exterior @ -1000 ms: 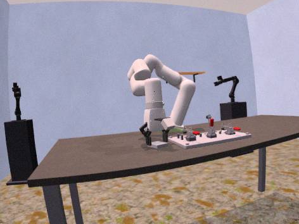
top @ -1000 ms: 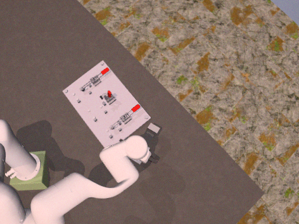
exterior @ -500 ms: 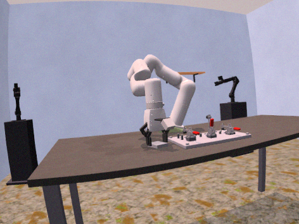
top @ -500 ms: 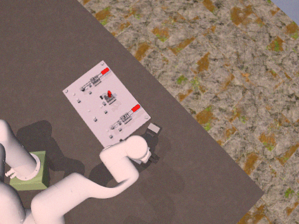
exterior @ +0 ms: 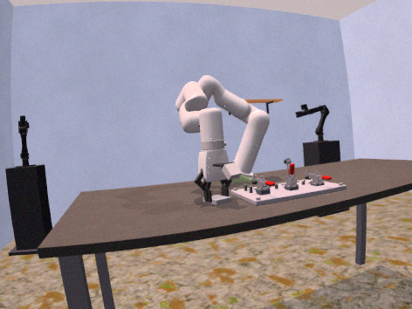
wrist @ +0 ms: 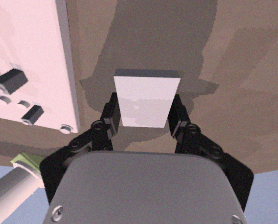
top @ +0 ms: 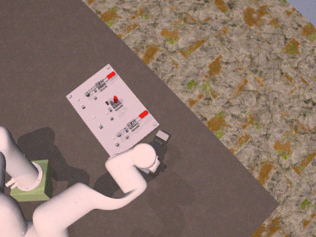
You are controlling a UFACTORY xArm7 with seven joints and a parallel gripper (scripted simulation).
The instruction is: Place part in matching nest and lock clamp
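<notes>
Now: the pale grey block part 10 mm below my hand. The rest, counted from my hand: fixture plate (260 mm to the left, 30 mm ahead, 10 mm below); toggle clamp (150 mm to the left, 50 mm ahead, 30 mm above).
</notes>
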